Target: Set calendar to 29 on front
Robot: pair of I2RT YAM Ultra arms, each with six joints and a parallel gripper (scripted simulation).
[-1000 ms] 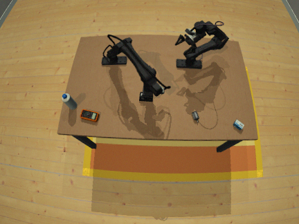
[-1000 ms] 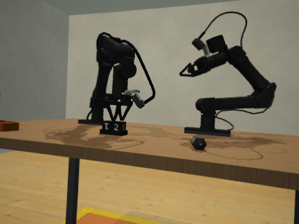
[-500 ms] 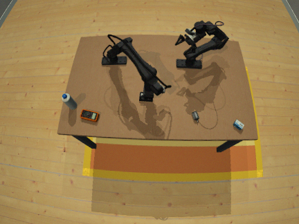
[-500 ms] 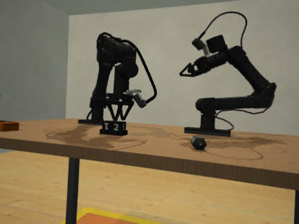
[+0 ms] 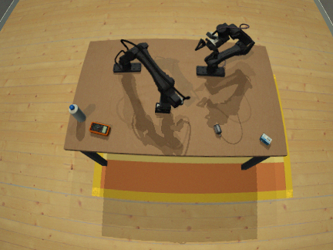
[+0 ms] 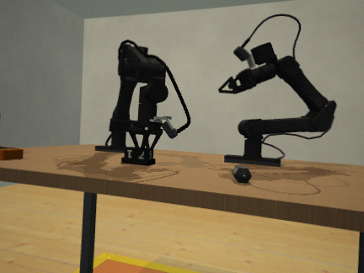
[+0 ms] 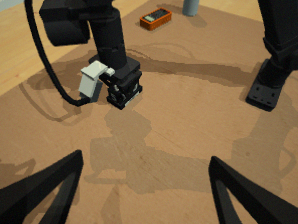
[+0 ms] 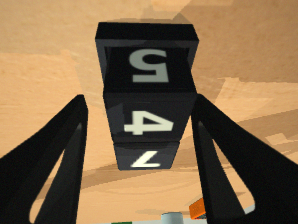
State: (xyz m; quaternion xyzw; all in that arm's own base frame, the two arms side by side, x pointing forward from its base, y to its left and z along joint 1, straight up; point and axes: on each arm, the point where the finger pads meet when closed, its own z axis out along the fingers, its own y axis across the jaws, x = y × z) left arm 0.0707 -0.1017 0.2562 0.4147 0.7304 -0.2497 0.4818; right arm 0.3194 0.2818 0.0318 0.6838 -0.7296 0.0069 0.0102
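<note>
My right hand is 2 cm to the left of the black calendar tray and 3 cm above it.
</note>
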